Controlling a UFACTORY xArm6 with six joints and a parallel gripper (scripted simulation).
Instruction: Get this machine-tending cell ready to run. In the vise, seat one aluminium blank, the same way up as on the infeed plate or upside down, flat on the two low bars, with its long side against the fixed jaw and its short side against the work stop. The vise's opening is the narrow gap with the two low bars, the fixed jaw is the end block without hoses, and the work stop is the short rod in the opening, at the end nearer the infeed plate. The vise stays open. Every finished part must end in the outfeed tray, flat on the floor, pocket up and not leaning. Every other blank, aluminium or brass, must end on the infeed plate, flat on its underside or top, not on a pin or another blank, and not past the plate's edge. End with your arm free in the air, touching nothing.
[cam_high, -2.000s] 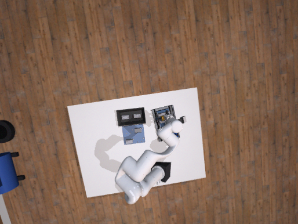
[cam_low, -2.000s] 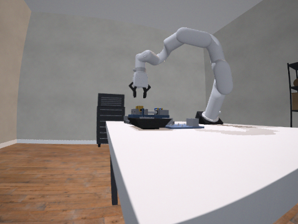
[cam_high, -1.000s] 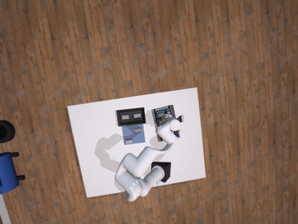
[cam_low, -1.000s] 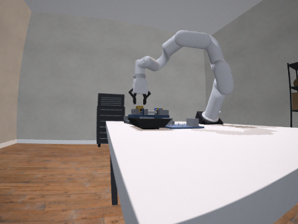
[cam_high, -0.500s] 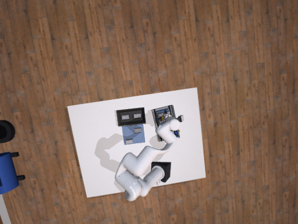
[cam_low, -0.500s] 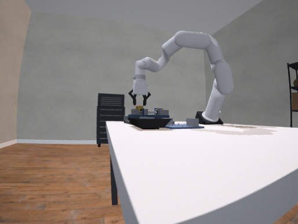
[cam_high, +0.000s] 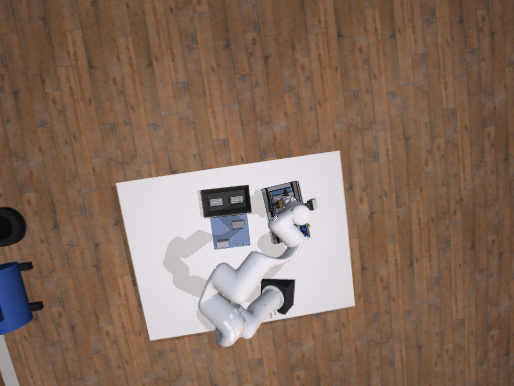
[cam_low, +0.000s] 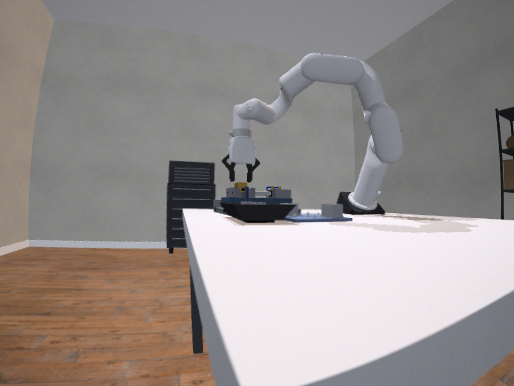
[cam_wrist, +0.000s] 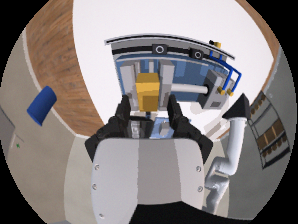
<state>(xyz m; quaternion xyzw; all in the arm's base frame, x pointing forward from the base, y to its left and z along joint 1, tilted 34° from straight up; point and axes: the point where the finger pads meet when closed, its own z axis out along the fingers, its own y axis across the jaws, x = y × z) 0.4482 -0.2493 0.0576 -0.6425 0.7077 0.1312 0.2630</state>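
Right now my hand is 4 cm above the brass blank. The rest, counted from my hand: vise: 10 cm below, 7 cm behind.
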